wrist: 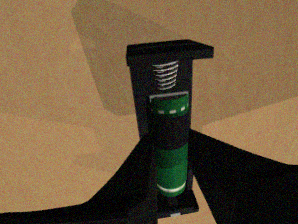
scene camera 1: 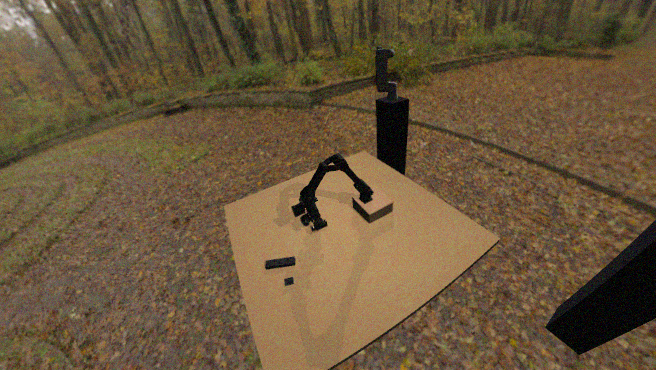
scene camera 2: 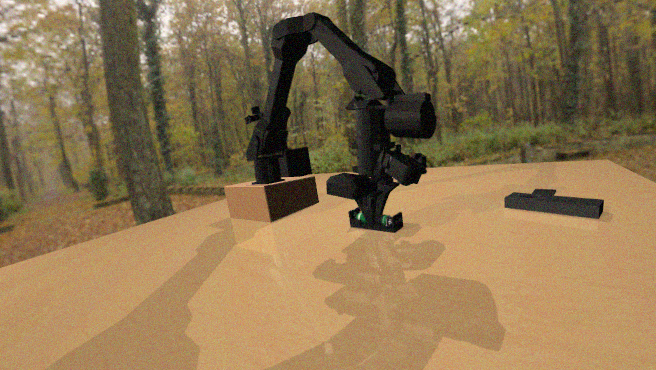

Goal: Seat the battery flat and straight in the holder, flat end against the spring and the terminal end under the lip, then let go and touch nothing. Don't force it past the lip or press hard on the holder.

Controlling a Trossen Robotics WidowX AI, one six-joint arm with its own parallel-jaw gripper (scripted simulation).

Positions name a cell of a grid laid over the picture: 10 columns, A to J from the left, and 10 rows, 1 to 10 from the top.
Scene:
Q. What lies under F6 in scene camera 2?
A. My gripper.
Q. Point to a long black bar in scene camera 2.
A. At J6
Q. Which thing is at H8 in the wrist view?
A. My gripper.

